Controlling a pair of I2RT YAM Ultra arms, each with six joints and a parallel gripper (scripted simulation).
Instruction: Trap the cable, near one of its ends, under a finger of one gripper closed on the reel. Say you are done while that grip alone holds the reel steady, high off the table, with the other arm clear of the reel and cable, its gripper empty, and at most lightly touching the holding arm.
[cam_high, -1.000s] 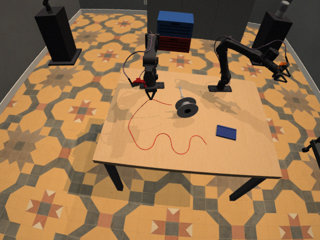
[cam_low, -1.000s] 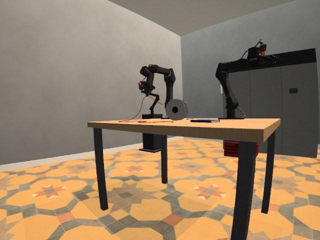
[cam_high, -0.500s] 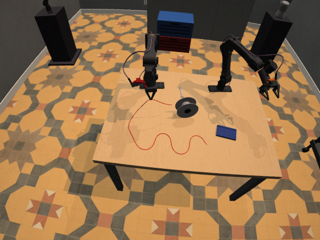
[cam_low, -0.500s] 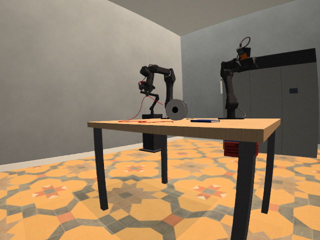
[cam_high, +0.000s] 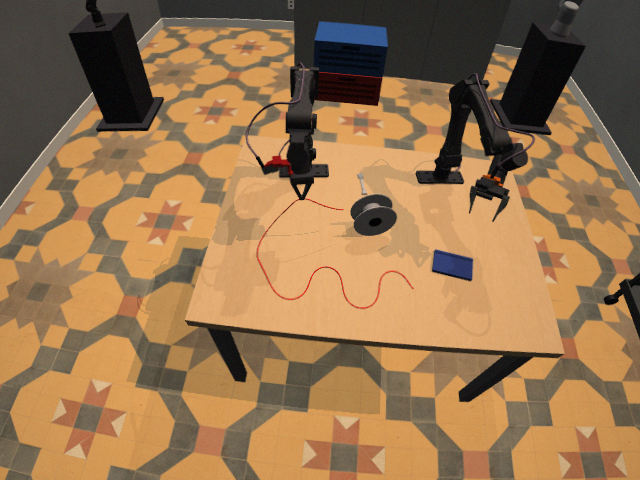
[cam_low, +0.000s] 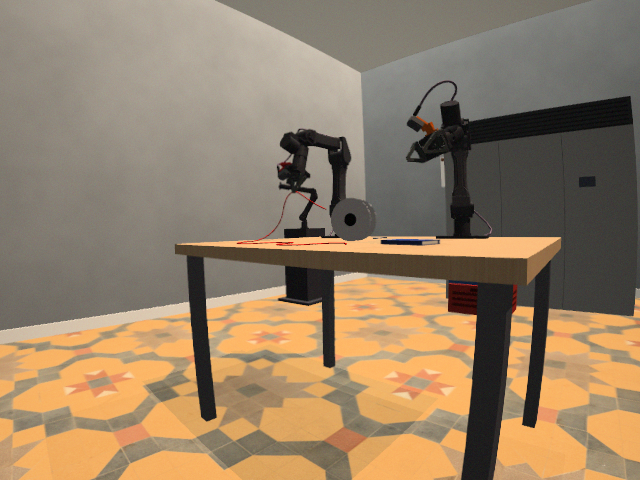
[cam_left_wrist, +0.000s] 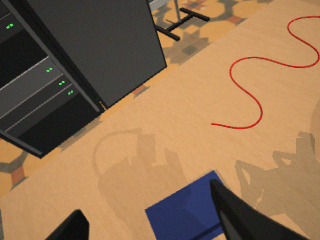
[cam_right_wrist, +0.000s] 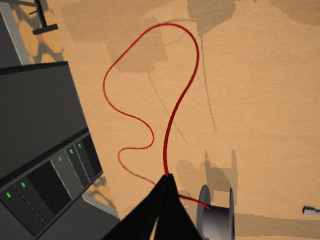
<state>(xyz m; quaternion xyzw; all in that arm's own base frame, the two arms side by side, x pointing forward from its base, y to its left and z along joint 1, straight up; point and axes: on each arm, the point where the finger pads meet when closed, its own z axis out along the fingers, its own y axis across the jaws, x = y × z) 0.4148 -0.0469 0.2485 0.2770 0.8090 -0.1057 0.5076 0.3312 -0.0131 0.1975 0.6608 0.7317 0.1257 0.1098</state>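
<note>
My left hand is 130 mm past the grey reel, 300 mm to the left of it and 170 mm above it. From my left hand the other things lie so: grey wrench 360 mm behind, 310 mm to the right, 250 mm below.
Right now my right hand is 4 cm past the grey reel, 24 cm to the right of it and 12 cm above it. Round my right hand: grey wrench 27 cm behind, 23 cm to the left, 19 cm below.
</note>
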